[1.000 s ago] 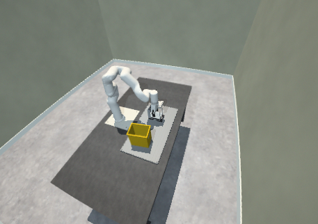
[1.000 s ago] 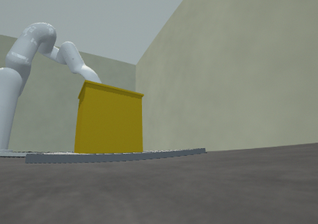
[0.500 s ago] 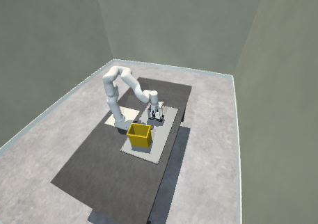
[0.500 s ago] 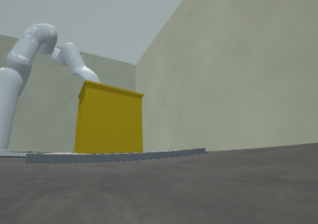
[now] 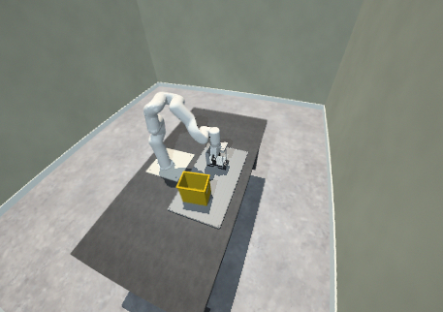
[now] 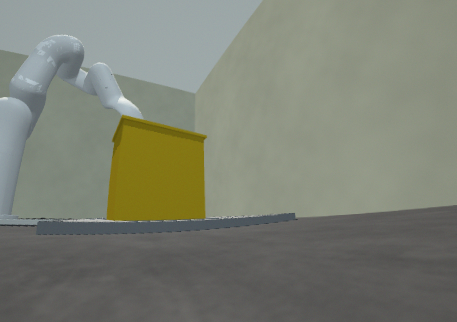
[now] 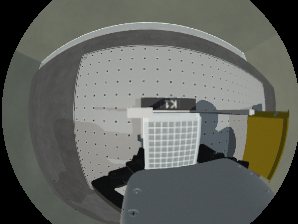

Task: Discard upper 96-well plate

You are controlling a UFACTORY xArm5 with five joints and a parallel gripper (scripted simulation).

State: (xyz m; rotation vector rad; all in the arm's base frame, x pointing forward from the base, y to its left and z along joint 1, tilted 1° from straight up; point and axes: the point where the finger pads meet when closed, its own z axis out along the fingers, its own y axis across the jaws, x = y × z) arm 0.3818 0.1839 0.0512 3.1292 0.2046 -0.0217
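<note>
My gripper is now 10 mm above the 96-well plate. From my hand the other things lie so: yellow plastics bin W1: 20 mm ahead, 330 mm to the right, 40 mm above; K1 label: 80 mm ahead, 10 mm to the left, 30 mm below.
</note>
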